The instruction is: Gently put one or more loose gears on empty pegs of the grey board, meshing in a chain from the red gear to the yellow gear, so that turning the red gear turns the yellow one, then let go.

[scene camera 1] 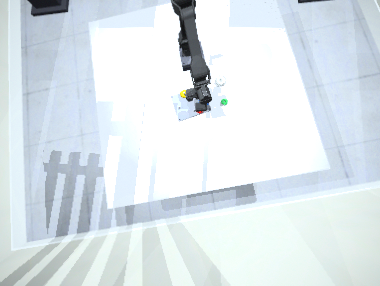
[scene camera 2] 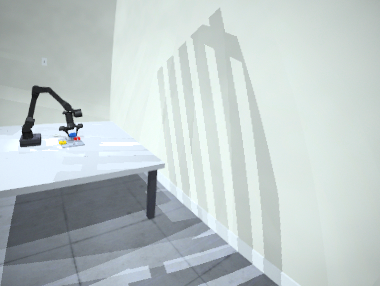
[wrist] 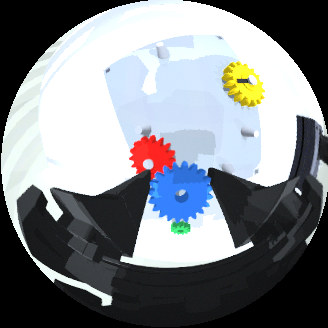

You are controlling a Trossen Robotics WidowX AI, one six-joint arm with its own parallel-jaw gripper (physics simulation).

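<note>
My gripper is shut on a blue gear and holds it above the grey board. The blue gear's hole faces the wrist camera. The red gear sits on a peg beside the blue gear and is partly covered by it in the wrist view. The yellow gear sits on a peg at the board's far side in the wrist view. Bare pegs show on the board. What lies straight under the blue gear is hidden.
A small green gear lies loose on the white table, off the board. A white gear lies on the table near the arm. Bright patches and shadows cross the table and board.
</note>
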